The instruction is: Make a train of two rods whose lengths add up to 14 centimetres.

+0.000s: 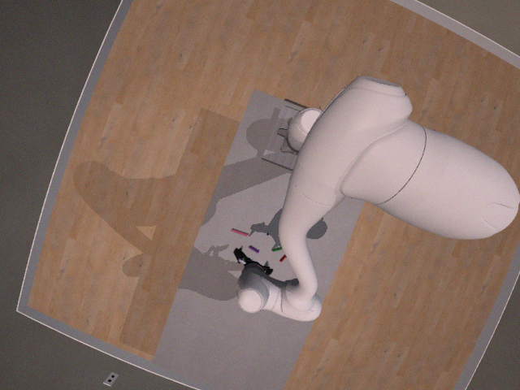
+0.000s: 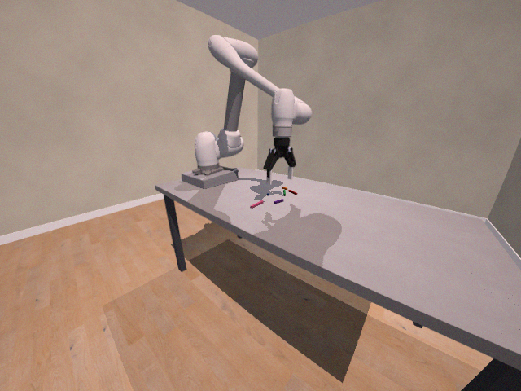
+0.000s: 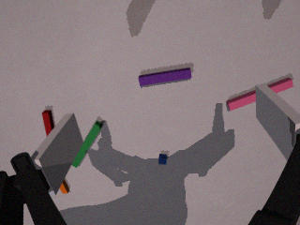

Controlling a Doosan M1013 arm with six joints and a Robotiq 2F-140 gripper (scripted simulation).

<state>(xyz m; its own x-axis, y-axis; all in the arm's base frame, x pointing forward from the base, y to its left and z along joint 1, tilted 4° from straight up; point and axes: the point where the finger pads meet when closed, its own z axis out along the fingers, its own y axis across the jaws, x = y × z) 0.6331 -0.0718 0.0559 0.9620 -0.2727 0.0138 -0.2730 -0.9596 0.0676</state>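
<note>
My hand is 40 mm past the green rod, 140 mm to the right of it and 120 mm above it. Round my hand: purple rod: 120 mm below; pink rod: 70 mm behind, 100 mm to the right, 120 mm below; small blue rod: 100 mm behind, 50 mm to the left, 120 mm below.
</note>
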